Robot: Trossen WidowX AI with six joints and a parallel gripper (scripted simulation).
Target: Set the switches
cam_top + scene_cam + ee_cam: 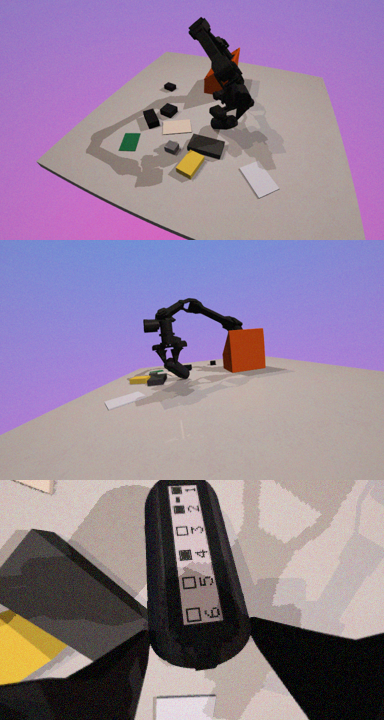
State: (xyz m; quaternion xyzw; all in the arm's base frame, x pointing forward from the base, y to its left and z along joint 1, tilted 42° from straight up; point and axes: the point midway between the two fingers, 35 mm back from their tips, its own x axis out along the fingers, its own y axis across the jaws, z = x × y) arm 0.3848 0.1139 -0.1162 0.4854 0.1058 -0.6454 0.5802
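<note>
My gripper tip is 10 cm short of the dark grey box, 6 cm to the left of it and 8 cm above it. Also, from my gripper tip: grey cube 18 cm ahead, 18 cm to the right, 8 cm below; beige card 5 cm ahead, 24 cm to the right, 10 cm below; yellow block 21 cm ahead, 7 cm to the right, 8 cm below.
</note>
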